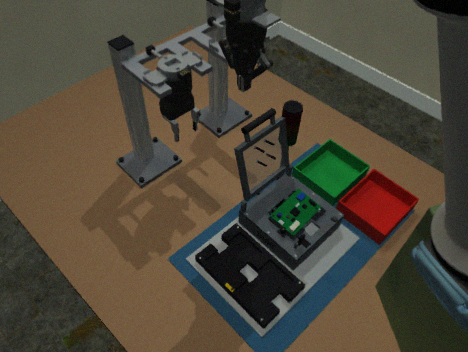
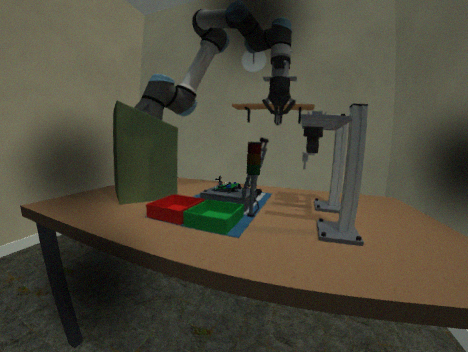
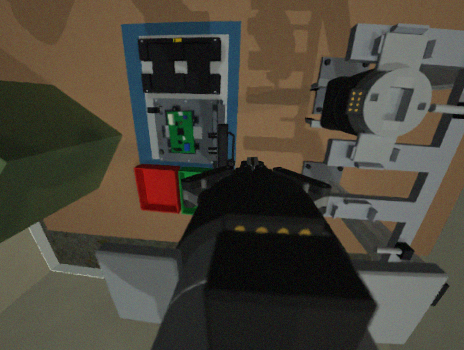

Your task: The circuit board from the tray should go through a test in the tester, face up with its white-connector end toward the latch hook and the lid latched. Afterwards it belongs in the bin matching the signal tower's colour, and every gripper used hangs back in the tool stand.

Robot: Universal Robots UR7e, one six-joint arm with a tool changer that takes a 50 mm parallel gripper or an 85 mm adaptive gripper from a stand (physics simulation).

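Frame: origin at the arm's base, x ahead, y left, z up, level; millimetres.
Seen in the pictures: hand at its tool point: (image 2: 280, 74); arm's base at its link origin: (image 2: 145, 119).
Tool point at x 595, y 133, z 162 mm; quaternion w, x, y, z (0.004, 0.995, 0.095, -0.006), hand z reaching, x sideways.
Pixels of each thing's middle, then the offset from my tool point to it. "spot": a spot on its surface instead.
- green circuit board at the middle of its body: (image 1: 296, 210) (image 3: 180, 133) (image 2: 227, 185) dx -190, dy -34, dz -437 mm
- latch hook at the middle of its body: (image 1: 303, 241) (image 3: 151, 110) dx -267, dy +11, dz -427 mm
- tray at a spot on its surface: (image 1: 260, 295) spot: dx -291, dy +142, dz -500 mm
- signal tower at a spot on its surface: (image 1: 291, 117) spot: dx -61, dy -97, dz -273 mm
The green circuit board (image 1: 296, 212) (image 3: 181, 131) lies face up in the tester (image 1: 270, 237) (image 3: 162, 150), its white-connector end toward the latch hook (image 1: 301, 243) (image 3: 153, 109). The lid (image 1: 242, 172) stands open and upright. The tray (image 1: 260, 295) (image 3: 162, 80) holds no board. My adaptive gripper (image 1: 243, 82) (image 2: 278, 120) (image 3: 252, 161) is shut and empty, high in the air beside the tool stand (image 1: 132, 110) (image 2: 355, 175) (image 3: 435, 165). The parallel gripper (image 1: 177, 97) (image 2: 313, 140) (image 3: 345, 100) hangs in the stand. The signal tower (image 1: 291, 117) (image 2: 254, 159) shows no clearly lit colour.
The green bin (image 1: 332, 172) (image 2: 214, 217) and red bin (image 1: 377, 205) (image 2: 172, 210) (image 3: 159, 189) stand side by side next to the tester. The signal tower stands behind the raised lid, near the green bin. A green block (image 2: 145, 155) (image 3: 45, 150) stands by the arm's base.
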